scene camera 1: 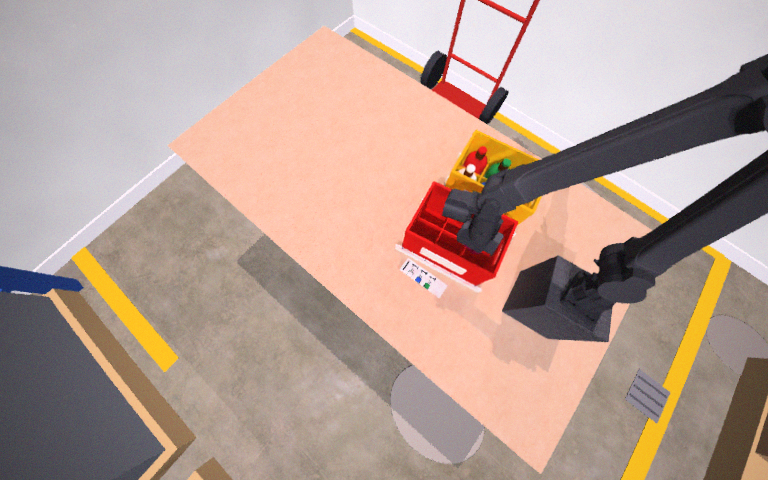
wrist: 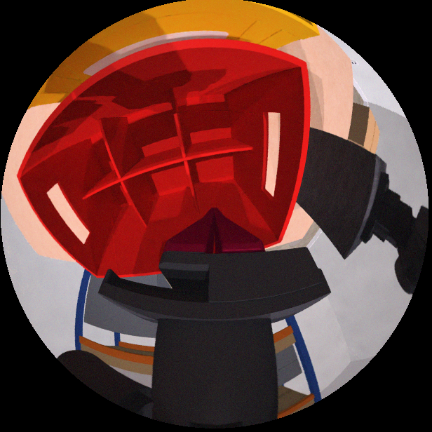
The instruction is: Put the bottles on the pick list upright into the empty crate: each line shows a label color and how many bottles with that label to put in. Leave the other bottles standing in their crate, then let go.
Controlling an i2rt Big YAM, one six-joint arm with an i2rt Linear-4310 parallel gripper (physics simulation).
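Places are measured from the arm's base along level axes (x ahead, y left, z up), in metres.
Pixels of known places: gripper, between the fingertips: (scene camera 1: 473, 252); arm's base, origin of its link: (scene camera 1: 583, 297).
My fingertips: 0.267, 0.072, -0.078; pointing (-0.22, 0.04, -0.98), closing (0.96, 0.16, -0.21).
For each thing: its middle in the pictures, then the offset to it from my fingertips, as dx, dy, dz. "pt": a spot on its surface instead. Level surfaces: height alone.
- red crate, a spot on its surface: (scene camera 1: 416, 238) pt +0.142, +0.093, +0.016
- yellow crate, a spot on its surface: (scene camera 1: 529, 211) pt -0.037, -0.206, +0.024
- red bottle, middle of its body: (scene camera 1: 475, 163) +0.199, -0.285, -0.062
- white-capped bottle, middle of its body: (scene camera 1: 464, 180) +0.182, -0.204, -0.062
- green bottle, middle of its body: (scene camera 1: 497, 175) +0.115, -0.304, -0.062
- pick list, middle of its body: (scene camera 1: 423, 277) +0.055, +0.123, -0.146
- table, height of its surface: dz -0.147
The red crate (scene camera 1: 416, 238) (wrist: 120, 245) stands near the table's front edge; its visible compartments hold no bottle. The yellow crate (scene camera 1: 529, 211) (wrist: 165, 21) stands behind it. In it, a red bottle (scene camera 1: 475, 161), a white-capped bottle (scene camera 1: 468, 172) and a green bottle (scene camera 1: 499, 167) stand upright; the arm hides the rest. The pick list (scene camera 1: 423, 277) lies in front of the red crate, with small whitish, blue and green bottle marks, each beside what looks like a 1. My gripper (wrist: 213, 212) is shut and empty above the red crate's near side; its fingertips are hidden in the scene view.
The arm's dark base (scene camera 1: 552, 302) (wrist: 335, 187) stands on the table (scene camera 1: 317, 130) to the right of the red crate. The forearm crosses over the yellow crate. A red hand truck (scene camera 1: 461, 100) stands behind the table. A shelf with blue posts shows low in the wrist view.
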